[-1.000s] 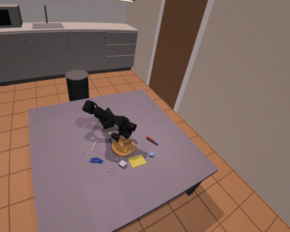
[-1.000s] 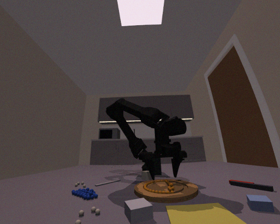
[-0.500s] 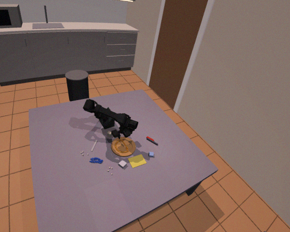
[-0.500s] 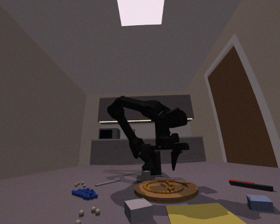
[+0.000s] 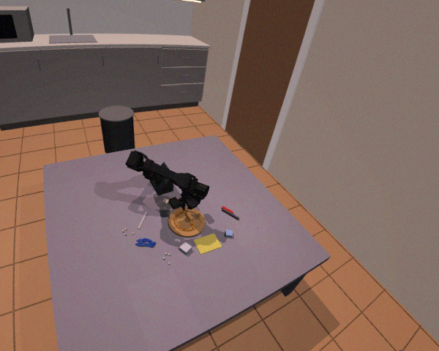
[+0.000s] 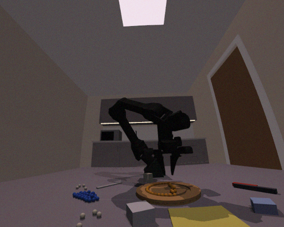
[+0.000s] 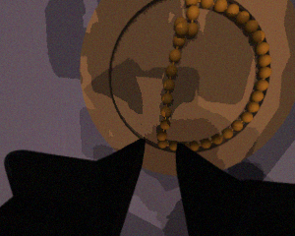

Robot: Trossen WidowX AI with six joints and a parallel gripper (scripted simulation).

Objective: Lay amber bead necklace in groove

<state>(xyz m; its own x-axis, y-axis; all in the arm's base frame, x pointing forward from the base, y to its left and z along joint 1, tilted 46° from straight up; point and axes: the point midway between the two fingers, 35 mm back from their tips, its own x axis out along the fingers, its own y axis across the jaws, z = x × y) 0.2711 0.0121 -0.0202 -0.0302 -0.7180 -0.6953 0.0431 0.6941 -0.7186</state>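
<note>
My gripper tip is now 50 mm short of the round wooden bead board, 30 mm above it and 20 mm to the left of it. Round my gripper tip: grey block (200 mm ahead, 110 mm to the right, 30 mm below); then yellow pad (220 mm ahead, 40 mm below); then thin rod (220 mm to the right, 70 mm behind, 40 mm below).
</note>
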